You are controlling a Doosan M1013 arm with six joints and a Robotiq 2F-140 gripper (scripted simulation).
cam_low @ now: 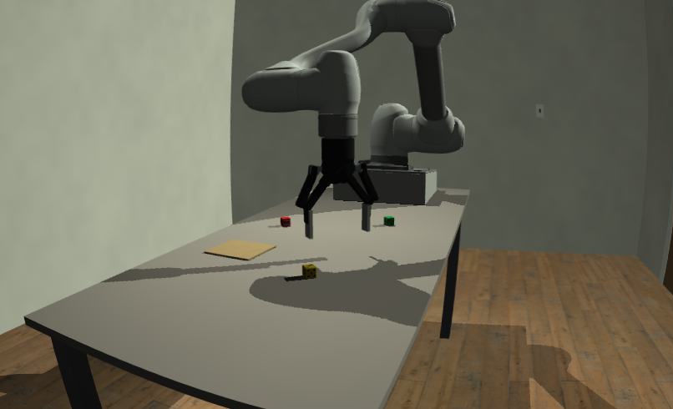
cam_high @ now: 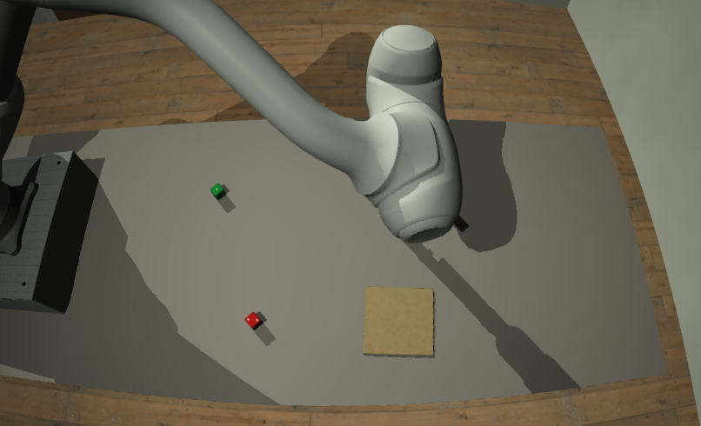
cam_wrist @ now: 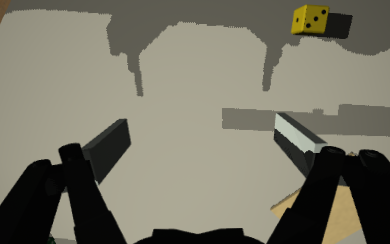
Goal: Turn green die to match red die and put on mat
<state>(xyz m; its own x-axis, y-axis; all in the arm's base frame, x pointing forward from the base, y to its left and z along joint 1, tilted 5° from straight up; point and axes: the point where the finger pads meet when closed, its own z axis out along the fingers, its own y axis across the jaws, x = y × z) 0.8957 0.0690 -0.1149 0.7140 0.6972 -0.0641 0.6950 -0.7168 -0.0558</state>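
The green die lies 38 cm behind my hand, 4 cm to the left of it and 6 cm below it. Also, from my hand: tan mat 2 cm ahead, 26 cm to the right, 7 cm below; red die 27 cm behind, 26 cm to the right, 6 cm below; yellow die 15 cm ahead, 2 cm to the right, 6 cm below.
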